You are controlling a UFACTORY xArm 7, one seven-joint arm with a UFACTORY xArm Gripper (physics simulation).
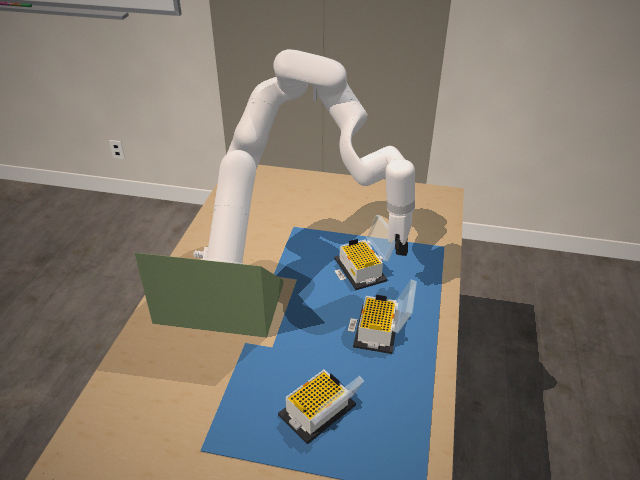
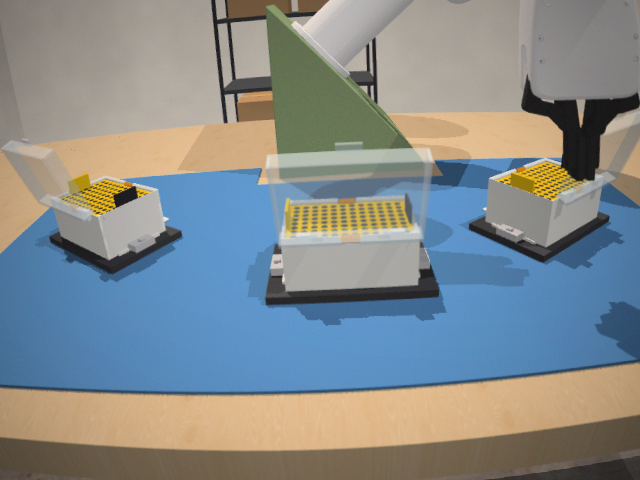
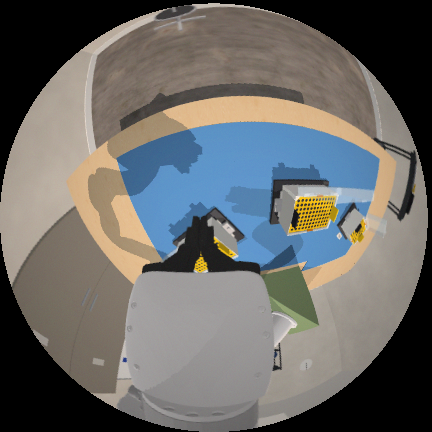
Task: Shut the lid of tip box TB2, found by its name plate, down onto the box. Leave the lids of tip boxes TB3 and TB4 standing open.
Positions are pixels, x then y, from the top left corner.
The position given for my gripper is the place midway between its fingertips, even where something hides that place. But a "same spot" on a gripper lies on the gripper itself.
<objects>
My gripper shows in image 1 (401, 253), in image 2 and in image 3. One and the same spot on a lid: (image 3: 337, 194) is (image 2: 429, 155). One and the same spot on my gripper: (image 3: 199, 237) is (image 2: 585, 141).
</objects>
